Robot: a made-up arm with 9 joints. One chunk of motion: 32 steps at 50 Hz.
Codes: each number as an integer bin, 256 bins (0 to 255) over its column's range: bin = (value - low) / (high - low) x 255, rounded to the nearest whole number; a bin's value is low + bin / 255 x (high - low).
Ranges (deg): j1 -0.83..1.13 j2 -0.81..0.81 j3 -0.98..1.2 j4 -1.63..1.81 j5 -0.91..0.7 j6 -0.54..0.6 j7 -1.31..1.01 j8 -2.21..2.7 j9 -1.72..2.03
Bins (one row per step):
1: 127 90 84 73 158 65 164 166 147
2: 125 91 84 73 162 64 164 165 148
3: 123 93 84 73 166 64 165 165 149
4: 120 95 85 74 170 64 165 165 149
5: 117 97 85 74 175 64 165 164 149
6: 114 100 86 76 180 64 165 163 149
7: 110 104 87 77 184 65 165 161 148
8: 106 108 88 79 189 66 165 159 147
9: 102 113 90 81 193 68 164 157 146
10: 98 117 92 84 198 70 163 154 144
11: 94 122 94 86 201 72 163 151 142
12: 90 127 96 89 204 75 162 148 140
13: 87 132 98 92 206 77 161 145 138
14: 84 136 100 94 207 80 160 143 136
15: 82 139 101 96 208 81 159 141 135
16: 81 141 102 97 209 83 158 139 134
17: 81 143 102 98 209 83 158 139 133
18: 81 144 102 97 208 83 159 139 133
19: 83 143 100 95 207 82 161 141 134
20: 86 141 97 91 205 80 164 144 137
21: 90 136 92 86 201 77 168 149 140
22: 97 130 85 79 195 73 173 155 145
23: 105 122 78 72 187 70 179 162 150
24: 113 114 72 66 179 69 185 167 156
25: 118 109 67 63 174 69 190 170 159
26: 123 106 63 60 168 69 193 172 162
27: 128 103 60 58 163 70 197 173 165
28: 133 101 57 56 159 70 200 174 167
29: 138 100 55 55 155 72 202 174 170
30: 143 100 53 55 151 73 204 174 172
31: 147 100 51 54 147 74 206 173 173
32: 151 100 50 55 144 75 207 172 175
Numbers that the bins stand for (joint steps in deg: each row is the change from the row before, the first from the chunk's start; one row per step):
1: 0.146 -0.238 -0.262 -0.645 0.088 -0.249 0.182 0.986 0.442
2: 0.131 -0.232 -0.262 -0.645 0.113 -0.254 0.182 0.967 0.456
3: 0.115 -0.219 -0.262 -0.645 0.138 -0.254 0.191 0.967 0.471
4: 0.092 -0.206 -0.253 -0.632 0.163 -0.254 0.191 0.967 0.471
5: 0.069 -0.194 -0.253 -0.632 0.195 -0.254 0.191 0.948 0.471
6: 0.046 -0.175 -0.245 -0.605 0.226 -0.254 0.191 0.929 0.471
7: 0.015 -0.149 -0.236 -0.591 0.252 -0.249 0.191 0.890 0.456
8: -0.015 -0.124 -0.228 -0.564 0.283 -0.245 0.191 0.852 0.442
9: -0.046 -0.092 -0.211 -0.537 0.309 -0.236 0.182 0.813 0.427
10: -0.077 -0.067 -0.193 -0.497 0.340 -0.227 0.173 0.755 0.398
11: -0.107 -0.035 -0.176 -0.470 0.359 -0.218 0.173 0.697 0.368
12: -0.138 -0.003 -0.159 -0.429 0.378 -0.205 0.164 0.640 0.339
13: -0.161 0.029 -0.142 -0.389 0.391 -0.196 0.155 0.582 0.309
14: -0.184 0.054 -0.125 -0.362 0.397 -0.182 0.146 0.543 0.280
15: -0.200 0.073 -0.117 -0.335 0.403 -0.178 0.137 0.505 0.265
16: -0.207 0.086 -0.108 -0.321 0.410 -0.169 0.127 0.466 0.251
17: -0.207 0.098 -0.108 -0.308 0.410 -0.169 0.127 0.466 0.236
18: -0.207 0.105 -0.108 -0.321 0.403 -0.169 0.137 0.466 0.236
19: -0.192 0.098 -0.125 -0.348 0.397 -0.173 0.155 0.505 0.251
20: -0.169 0.086 -0.151 -0.402 0.384 -0.182 0.182 0.563 0.295
21: -0.138 0.054 -0.193 -0.470 0.359 -0.196 0.218 0.659 0.339
22: -0.084 0.016 -0.253 -0.564 0.321 -0.214 0.264 0.775 0.412
23: -0.023 -0.035 -0.313 -0.659 0.271 -0.227 0.319 0.909 0.486
24: 0.039 -0.086 -0.364 -0.740 0.220 -0.232 0.373 1.006 0.574
25: 0.077 -0.118 -0.407 -0.780 0.189 -0.232 0.419 1.063 0.618
26: 0.115 -0.137 -0.441 -0.821 0.151 -0.232 0.446 1.102 0.662
27: 0.154 -0.156 -0.467 -0.848 0.119 -0.227 0.482 1.121 0.706
28: 0.192 -0.168 -0.493 -0.875 0.094 -0.227 0.510 1.140 0.736
29: 0.231 -0.175 -0.510 -0.888 0.069 -0.218 0.528 1.140 0.780
30: 0.269 -0.175 -0.527 -0.888 0.043 -0.214 0.546 1.140 0.809
31: 0.300 -0.175 -0.544 -0.902 0.018 -0.209 0.564 1.121 0.824
32: 0.331 -0.175 -0.553 -0.888 -0.001 -0.205 0.573 1.102 0.854

